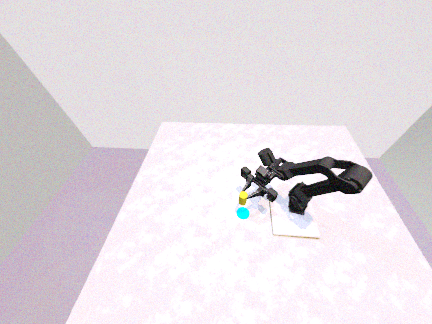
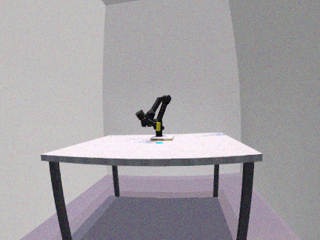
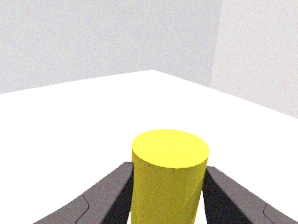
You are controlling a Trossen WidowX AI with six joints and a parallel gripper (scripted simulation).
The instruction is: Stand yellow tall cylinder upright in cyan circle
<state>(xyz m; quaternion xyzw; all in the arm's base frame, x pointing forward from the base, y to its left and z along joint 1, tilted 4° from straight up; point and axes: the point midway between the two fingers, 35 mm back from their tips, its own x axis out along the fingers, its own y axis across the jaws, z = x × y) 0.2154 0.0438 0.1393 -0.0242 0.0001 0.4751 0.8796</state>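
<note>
The cyan circle lies 10 mm behind my gripper tip, 10 mm to the left of it and 150 mm below it. Also, from my gripper tip: yellow tall cylinder 20 mm below.
</note>
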